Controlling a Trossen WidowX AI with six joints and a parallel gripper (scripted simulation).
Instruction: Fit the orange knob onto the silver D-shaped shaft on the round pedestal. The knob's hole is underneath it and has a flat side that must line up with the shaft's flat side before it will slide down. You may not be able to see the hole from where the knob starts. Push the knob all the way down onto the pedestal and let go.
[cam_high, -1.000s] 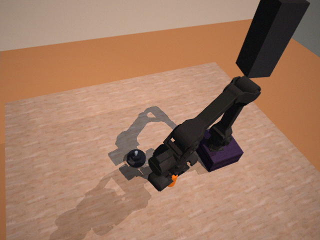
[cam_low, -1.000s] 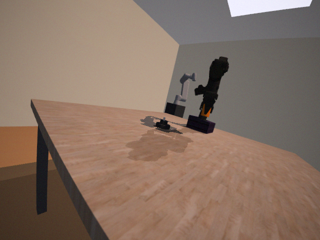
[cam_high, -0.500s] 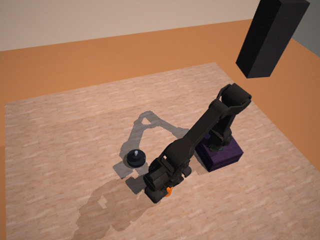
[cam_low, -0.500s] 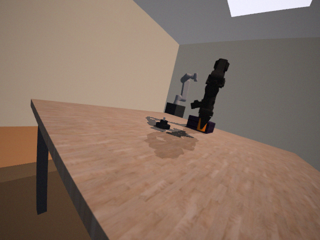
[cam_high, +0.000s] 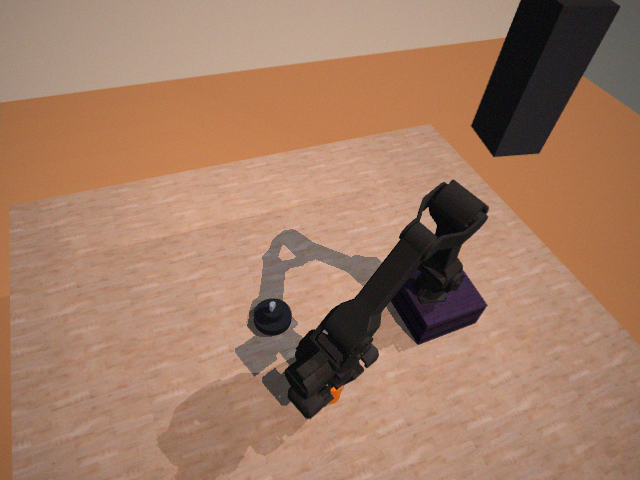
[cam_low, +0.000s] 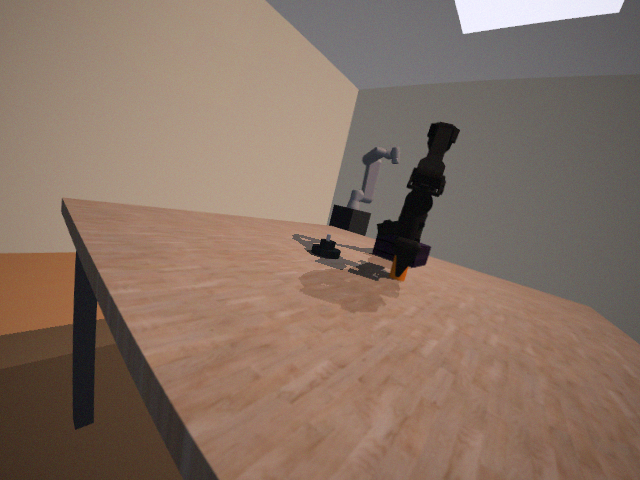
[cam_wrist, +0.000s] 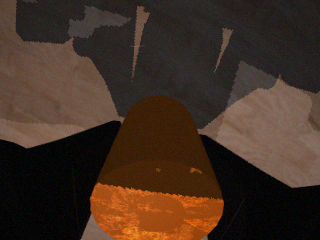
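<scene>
Right now my gripper tip is 30 mm below the orange knob. Round my gripper tip: round pedestal (190 mm to the right, 90 mm ahead, 20 mm above).
</scene>
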